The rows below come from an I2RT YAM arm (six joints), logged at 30 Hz.
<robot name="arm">
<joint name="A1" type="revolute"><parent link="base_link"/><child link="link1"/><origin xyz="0 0 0.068" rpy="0 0 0"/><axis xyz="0 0 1"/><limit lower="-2.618" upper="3.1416"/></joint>
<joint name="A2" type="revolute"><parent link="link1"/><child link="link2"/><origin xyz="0.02 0.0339 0.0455" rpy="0 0 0"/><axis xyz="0 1 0"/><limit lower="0" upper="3.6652"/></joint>
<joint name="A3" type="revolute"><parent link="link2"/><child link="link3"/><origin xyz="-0.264 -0.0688 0" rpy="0 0 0"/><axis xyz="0 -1 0"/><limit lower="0" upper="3.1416"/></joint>
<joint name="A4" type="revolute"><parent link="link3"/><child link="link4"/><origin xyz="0.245 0.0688 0.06" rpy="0 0 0"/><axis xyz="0 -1 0"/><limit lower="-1.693" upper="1.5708"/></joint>
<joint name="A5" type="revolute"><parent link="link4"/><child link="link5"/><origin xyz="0.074 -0.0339 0.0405" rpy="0 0 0"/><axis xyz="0 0 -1"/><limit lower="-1.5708" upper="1.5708"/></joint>
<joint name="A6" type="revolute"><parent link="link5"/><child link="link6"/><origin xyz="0.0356 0 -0.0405" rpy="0 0 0"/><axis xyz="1 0 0"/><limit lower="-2.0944" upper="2.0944"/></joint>
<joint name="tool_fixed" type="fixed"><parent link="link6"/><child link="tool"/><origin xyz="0 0 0" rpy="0 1.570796 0"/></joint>
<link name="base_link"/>
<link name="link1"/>
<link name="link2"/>
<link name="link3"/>
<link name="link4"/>
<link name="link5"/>
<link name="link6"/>
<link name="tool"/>
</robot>
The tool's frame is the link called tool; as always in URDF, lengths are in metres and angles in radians.
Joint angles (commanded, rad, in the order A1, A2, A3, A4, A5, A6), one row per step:
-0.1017, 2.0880, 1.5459, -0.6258, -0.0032, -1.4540
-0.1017, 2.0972, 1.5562, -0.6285, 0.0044, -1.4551
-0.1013, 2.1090, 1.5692, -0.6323, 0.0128, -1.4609
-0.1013, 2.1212, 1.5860, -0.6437, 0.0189, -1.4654
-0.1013, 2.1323, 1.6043, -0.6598, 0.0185, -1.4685
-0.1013, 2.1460, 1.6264, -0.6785, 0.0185, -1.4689
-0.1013, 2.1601, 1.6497, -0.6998, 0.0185, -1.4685
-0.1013, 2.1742, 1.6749, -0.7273, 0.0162, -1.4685
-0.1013, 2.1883, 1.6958, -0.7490, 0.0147, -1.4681
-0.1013, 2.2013, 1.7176, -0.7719, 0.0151, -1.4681
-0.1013, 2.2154, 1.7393, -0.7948, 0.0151, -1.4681
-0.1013, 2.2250, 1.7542, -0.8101, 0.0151, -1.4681
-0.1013, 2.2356, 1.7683, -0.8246, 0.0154, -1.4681
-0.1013, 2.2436, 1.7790, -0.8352, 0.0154, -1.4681
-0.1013, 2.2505, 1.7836, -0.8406, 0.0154, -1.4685
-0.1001, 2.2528, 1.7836, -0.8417, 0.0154, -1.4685
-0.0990, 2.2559, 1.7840, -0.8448, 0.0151, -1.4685
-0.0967, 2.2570, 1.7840, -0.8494, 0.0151, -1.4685
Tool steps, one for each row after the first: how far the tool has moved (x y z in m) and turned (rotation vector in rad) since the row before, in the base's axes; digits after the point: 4 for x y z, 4 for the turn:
0.0020, -0.0005, -0.0010, -0.0072, 0.0023, -0.0020
0.0025, -0.0004, -0.0014, -0.0097, 0.0036, 0.0025
0.0024, -0.0005, -0.0008, -0.0066, 0.0076, 0.0018
0.0021, -0.0002, -0.0002, 0.0001, 0.0090, 0.0030
0.0026, -0.0003, -0.0003, 0.0009, 0.0103, 0.0004
0.0025, -0.0003, -0.0003, 0.0014, 0.0120, -0.0004
0.0021, -0.0001, 0.0000, 0.0038, 0.0161, 0.0008
0.0019, -0.0001, -0.0010, 0.0030, 0.0147, 0.0001
0.0019, -0.0002, -0.0003, 0.0010, 0.0141, -0.0001
0.0018, -0.0002, -0.0009, 0.0015, 0.0152, 0.0000
0.0013, -0.0001, -0.0006, 0.0010, 0.0099, 0.0000
0.0012, -0.0001, -0.0012, 0.0008, 0.0110, -0.0001
0.0010, -0.0001, -0.0009, 0.0008, 0.0079, 0.0000
0.0005, 0.0000, -0.0019, 0.0007, 0.0077, 0.0004
0.0000, 0.0006, -0.0010, 0.0003, 0.0034, 0.0012
-0.0001, 0.0005, -0.0013, 0.0009, 0.0057, 0.0012
-0.0003, 0.0011, -0.0006, 0.0006, 0.0057, 0.0023

